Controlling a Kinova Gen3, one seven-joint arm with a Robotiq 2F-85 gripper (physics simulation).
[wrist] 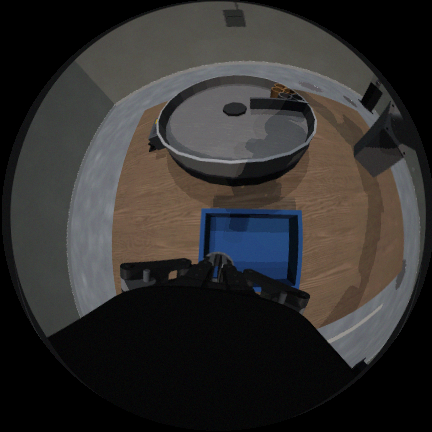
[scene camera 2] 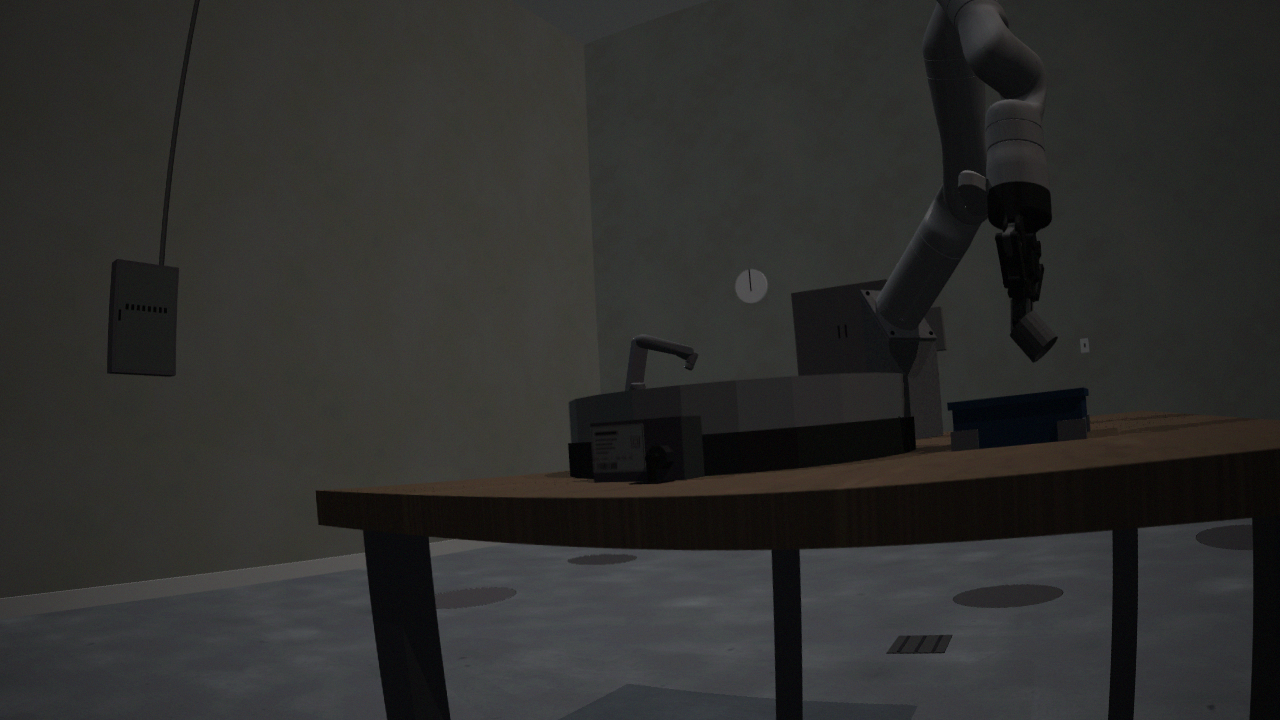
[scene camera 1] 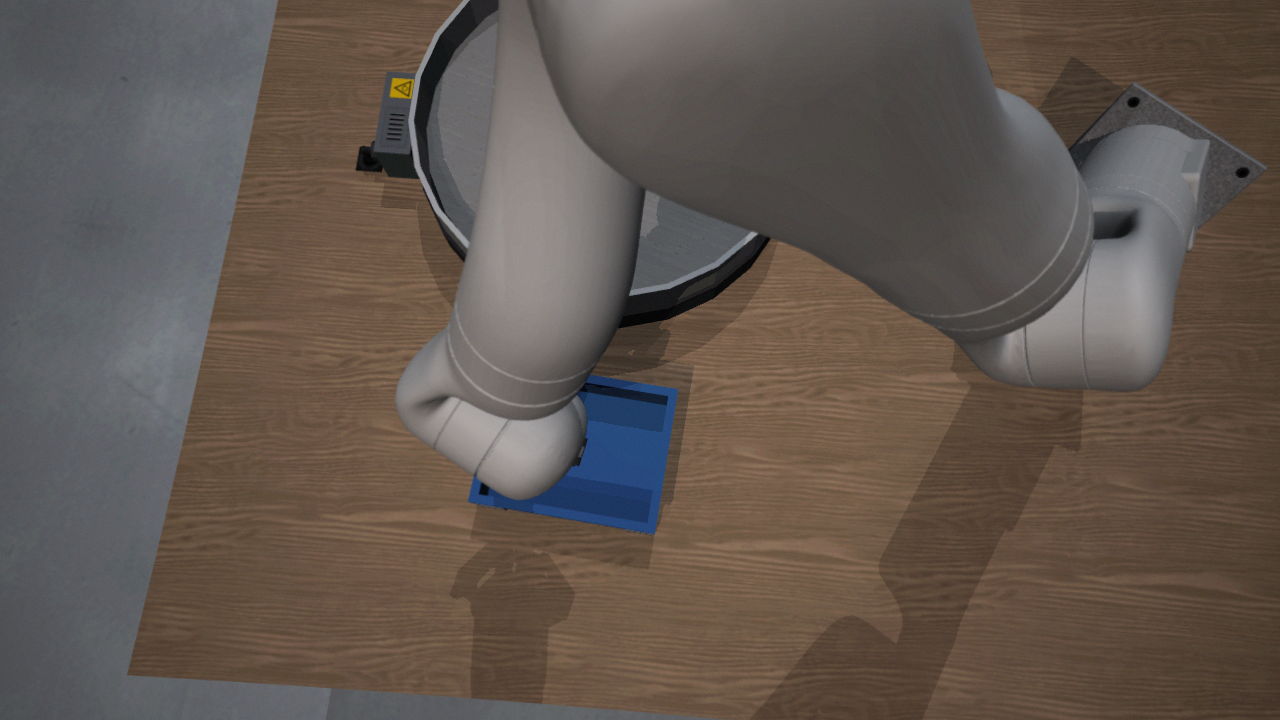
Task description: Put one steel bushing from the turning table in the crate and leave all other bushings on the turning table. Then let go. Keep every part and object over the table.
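Pixels of known places: gripper, fingertip midpoint: [wrist: 217, 261] [scene camera 2: 1021, 335]; arm's base, link origin: [scene camera 2: 897, 312] [scene camera 1: 1139, 179].
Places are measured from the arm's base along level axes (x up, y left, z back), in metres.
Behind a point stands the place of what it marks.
Observation:
My gripper [scene camera 2: 1022, 302] [wrist: 217, 261] {x -0.117, y 0.343, z -0.463 m} is shut on a grey steel bushing [scene camera 2: 1034, 336] {x -0.121, y 0.361, z -0.480 m} [wrist: 219, 256]. The bushing hangs tilted from the fingertips, above the blue crate [scene camera 1: 622, 452] {x -0.224, y 0.316, z -0.370 m} [scene camera 2: 1015, 422] {x -0.206, y 0.337, z -0.505 m} [wrist: 255, 240] {x -0.224, y 0.310, z -0.405 m} and apart from it. In the wrist view it appears over the crate's left near part. In scene camera 1 the arm hides the fingers and the bushing. The turning table [scene camera 1: 460, 116] {x -0.176, y 0.011, z -0.649 m} [scene camera 2: 760, 404] {x -0.165, y 0.117, z -0.646 m} [wrist: 210, 130] {x -0.177, y 0.072, z -0.535 m} stands behind the crate; orange-brown bushings [wrist: 274, 93] {x -0.148, y -0.090, z -0.374 m} and grey bushings [wrist: 286, 95] {x -0.145, y -0.085, z -0.339 m} stand on it behind the divider, partly hidden.
The dark divider [wrist: 277, 104] {x -0.158, y -0.040, z -0.369 m} and a black hub [wrist: 234, 108] {x -0.169, y -0.013, z -0.484 m} are on the turning table. A motor box [scene camera 1: 394, 125] {x -0.171, y 0.045, z -0.712 m} [scene camera 2: 648, 447] {x -0.198, y 0.047, z -0.731 m} [wrist: 155, 136] {x -0.174, y 0.076, z -0.697 m} sits at its side. The arm's base plate [scene camera 1: 1228, 179] {x 0.029, y 0.002, z 0.053 m} stands at the right in scene camera 1. The turning table's raised rim faces the crate.

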